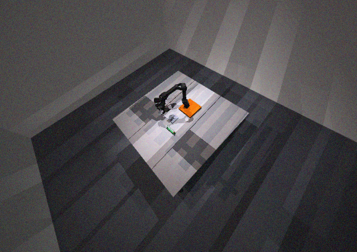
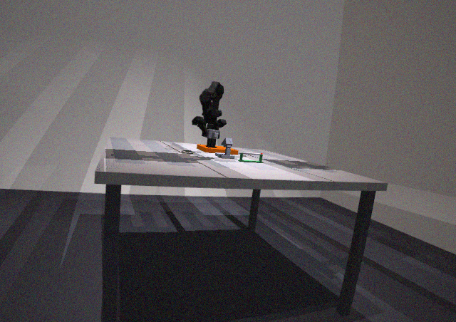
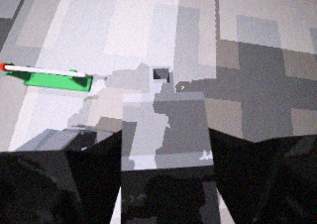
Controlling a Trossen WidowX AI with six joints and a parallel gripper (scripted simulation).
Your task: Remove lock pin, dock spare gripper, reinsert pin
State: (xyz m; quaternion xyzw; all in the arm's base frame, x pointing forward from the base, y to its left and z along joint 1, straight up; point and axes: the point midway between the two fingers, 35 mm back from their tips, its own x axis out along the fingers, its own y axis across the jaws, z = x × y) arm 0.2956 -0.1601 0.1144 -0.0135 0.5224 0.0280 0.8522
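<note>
Now: gripper tip 130 mm to the right of the grey mount socket, 60 mm above it and 40 mm past it. Also, from my gripper tip: spare gripper 20 mm above; green cradle 210 mm to the left, 90 mm below, 90 mm ahead.
</note>
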